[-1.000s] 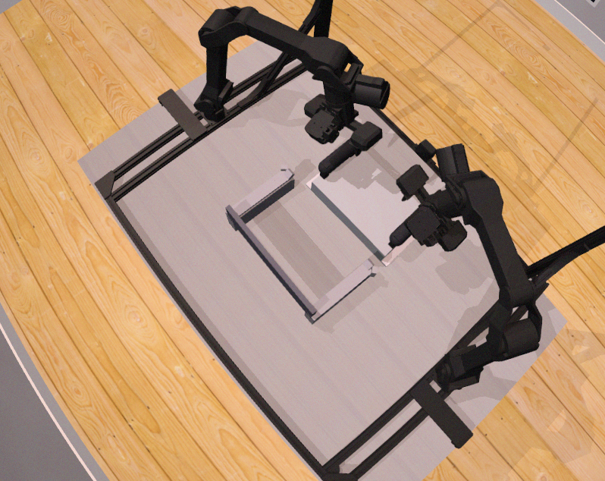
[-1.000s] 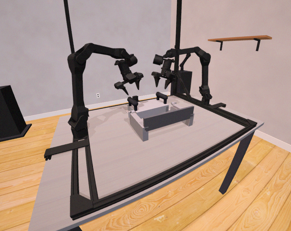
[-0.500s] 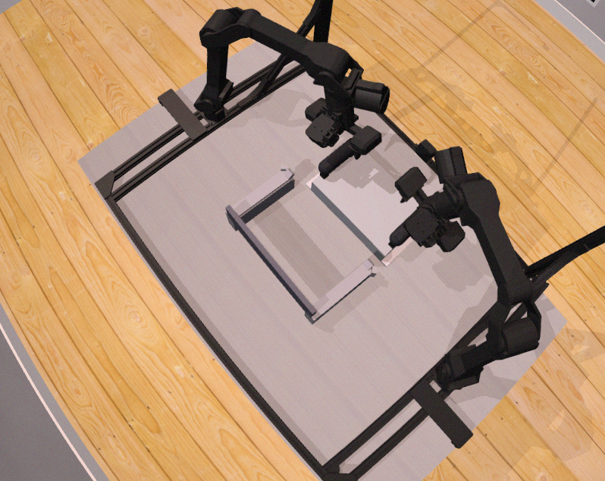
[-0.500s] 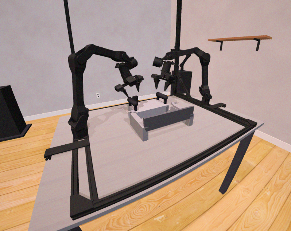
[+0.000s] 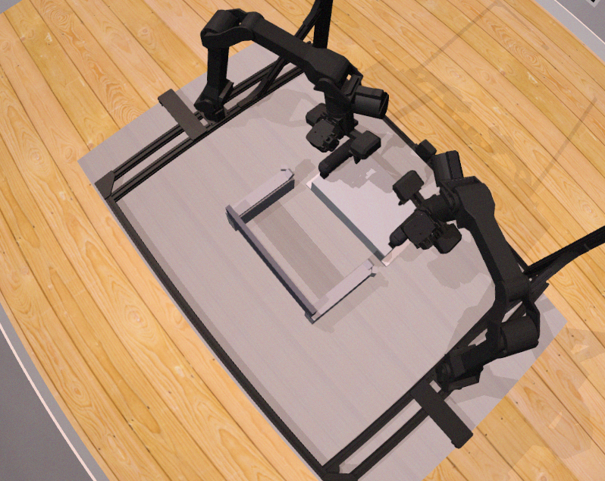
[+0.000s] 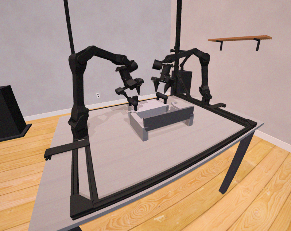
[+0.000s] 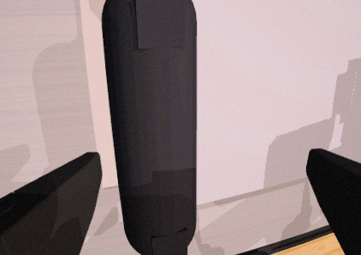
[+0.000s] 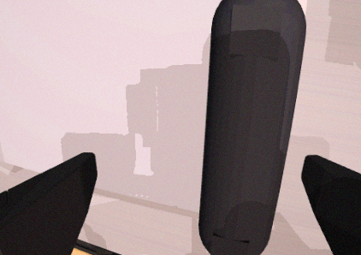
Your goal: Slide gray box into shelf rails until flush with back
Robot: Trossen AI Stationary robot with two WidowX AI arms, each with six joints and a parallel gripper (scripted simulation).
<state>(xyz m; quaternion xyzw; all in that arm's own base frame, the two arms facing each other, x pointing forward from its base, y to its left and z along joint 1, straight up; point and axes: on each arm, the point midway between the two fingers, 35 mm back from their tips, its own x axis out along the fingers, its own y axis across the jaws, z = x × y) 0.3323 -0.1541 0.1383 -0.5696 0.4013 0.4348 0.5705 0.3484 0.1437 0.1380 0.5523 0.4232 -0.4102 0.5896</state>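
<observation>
Now: the gray box 12 cm to the right of my left hand, 11 cm below it and 1 cm ahead of it. The rest, counted from my left hand: dark back wall of shelf: 31 cm ahead, 14 cm to the right, 7 cm below.
My right gripper is now 12 cm to the right of the gray box and 11 cm above it. Round my right hand: dark back wall of shelf 30 cm ahead, 9 cm to the left, 7 cm below.
</observation>
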